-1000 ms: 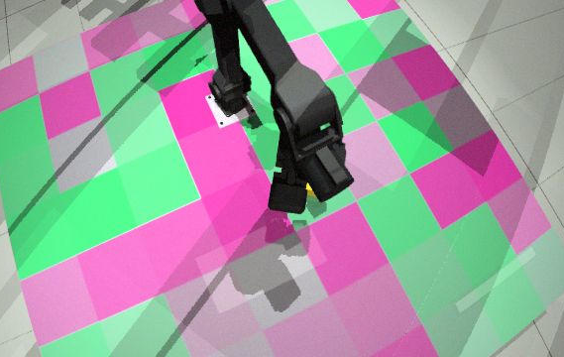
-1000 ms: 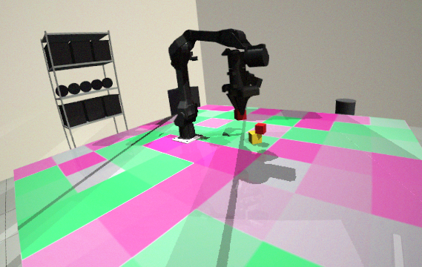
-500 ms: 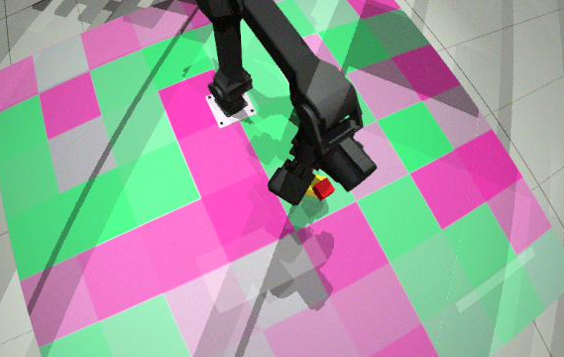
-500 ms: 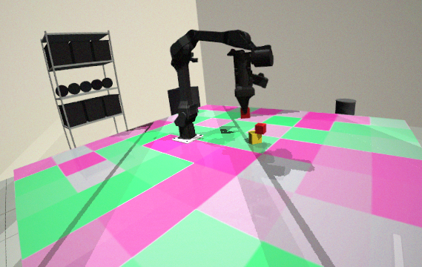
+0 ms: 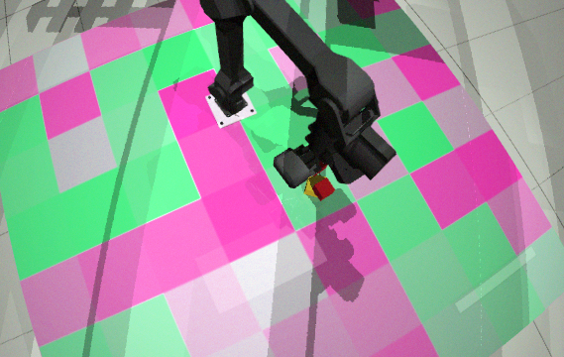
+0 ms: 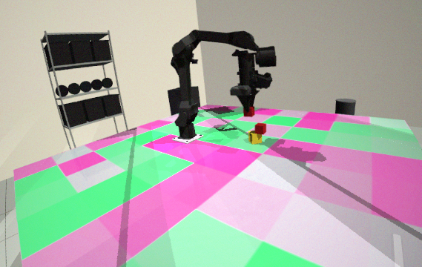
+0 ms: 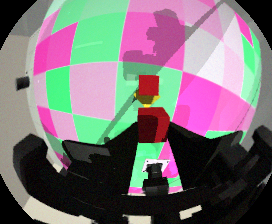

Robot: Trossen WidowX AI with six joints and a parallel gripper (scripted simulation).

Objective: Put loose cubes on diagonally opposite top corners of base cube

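Right now the red cube is 4 cm ahead of my gripper tip and 7 cm below it. From my gripper tip the other things lie so: yellow cube 2 cm ahead, 10 cm below.
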